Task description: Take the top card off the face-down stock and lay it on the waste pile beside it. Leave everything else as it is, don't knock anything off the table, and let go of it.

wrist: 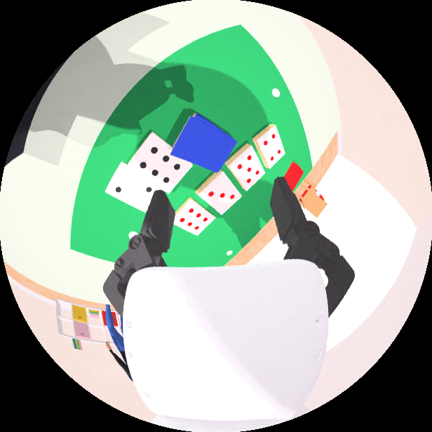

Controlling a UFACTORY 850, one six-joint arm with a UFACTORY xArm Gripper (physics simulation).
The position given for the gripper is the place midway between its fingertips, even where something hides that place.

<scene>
In view: the gripper (219, 194), a red-pipped card (246, 167), a black-spotted card (129, 187) and a green mat (226, 76).
</scene>
